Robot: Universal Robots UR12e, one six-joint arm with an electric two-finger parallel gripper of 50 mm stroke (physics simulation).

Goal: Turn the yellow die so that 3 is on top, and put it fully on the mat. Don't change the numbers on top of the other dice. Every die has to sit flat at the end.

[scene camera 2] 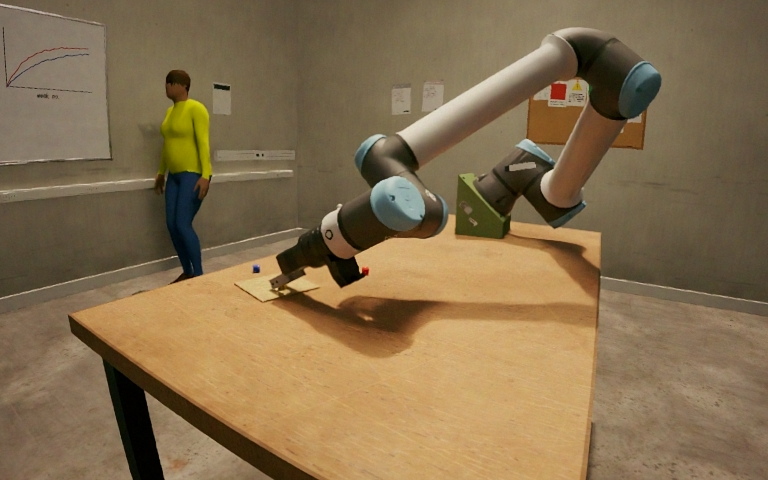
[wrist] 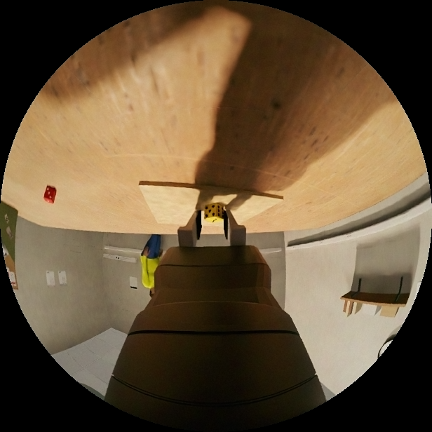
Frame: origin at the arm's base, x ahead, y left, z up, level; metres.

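Where they show: gripper, fingertip midpoint: (scene camera 2: 277, 282); arm's base, link origin: (scene camera 2: 489, 198).
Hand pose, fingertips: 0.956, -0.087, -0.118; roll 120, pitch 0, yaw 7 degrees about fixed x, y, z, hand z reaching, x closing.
Each offset is from my fingertips to the centre of the thing, as dx, dy, dz. "spot": to the spot under its first point. Level surfaces: height alone.
The yellow die @(+0.000, +0.017, -0.003) (scene camera 2: 282, 288) (wrist: 214, 212) is over the mat @(spot: +0.034, -0.042, -0.011) (scene camera 2: 253, 286) (wrist: 167, 199), low at the fingertips. In the wrist view a face with several black pips points at the camera; a second, narrow pipped face shows below it, too foreshortened to read. Whether the die sits flat is unclear. My gripper (scene camera 2: 274, 284) (wrist: 212, 218) is open and strongly tilted, one finger on each side of the die, with a gap visible beside it. The red die @(-0.209, +0.075, -0.007) (scene camera 2: 365, 271) (wrist: 50, 194) and the blue die @(-0.039, -0.136, -0.007) (scene camera 2: 256, 268) are off the mat; the blue one does not show in the wrist view.
The wooden table @(dz -0.015) (scene camera 2: 339, 384) carries the green wedge base (scene camera 2: 478, 217) of the arm at its far end. The blue die is close behind the mat's far corner. A person (scene camera 2: 185, 141) (wrist: 150, 267) in a yellow top stands beyond the table.
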